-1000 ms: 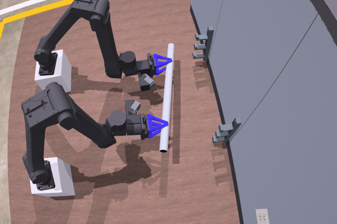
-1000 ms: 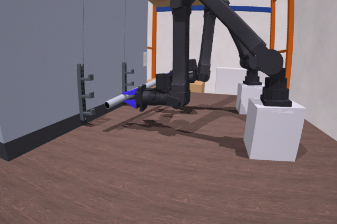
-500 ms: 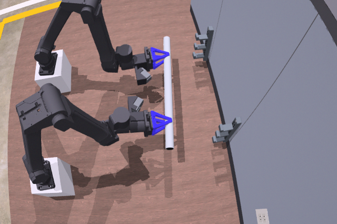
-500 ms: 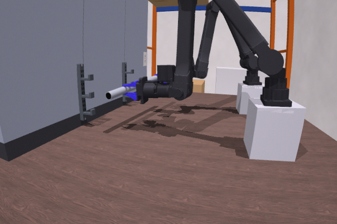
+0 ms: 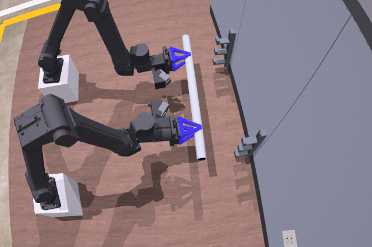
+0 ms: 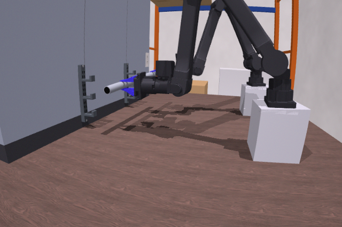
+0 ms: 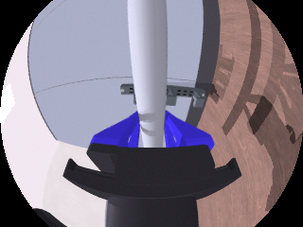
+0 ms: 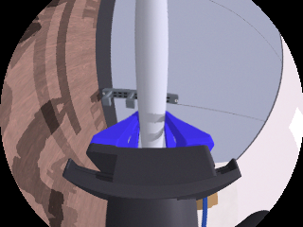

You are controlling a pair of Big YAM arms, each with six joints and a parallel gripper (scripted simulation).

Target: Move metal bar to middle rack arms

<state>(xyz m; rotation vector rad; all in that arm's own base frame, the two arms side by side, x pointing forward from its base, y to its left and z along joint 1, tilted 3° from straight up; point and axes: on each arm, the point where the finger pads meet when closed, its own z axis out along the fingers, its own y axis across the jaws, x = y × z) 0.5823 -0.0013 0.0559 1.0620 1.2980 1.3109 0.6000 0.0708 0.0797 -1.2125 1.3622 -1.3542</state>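
Now: left hand 15 cm to the left of the metal bar and 1 cm below it. From my left hand the other things lie so: grey wall panel (35 cm ahead, 26 cm above, 18 cm to the right).
Now: the metal bar 15 cm to the left of my right hand and 1 cm below it. From my right hand the other things lie so: grey wall panel 35 cm ahead, 23 cm above, 12 cm to the left.
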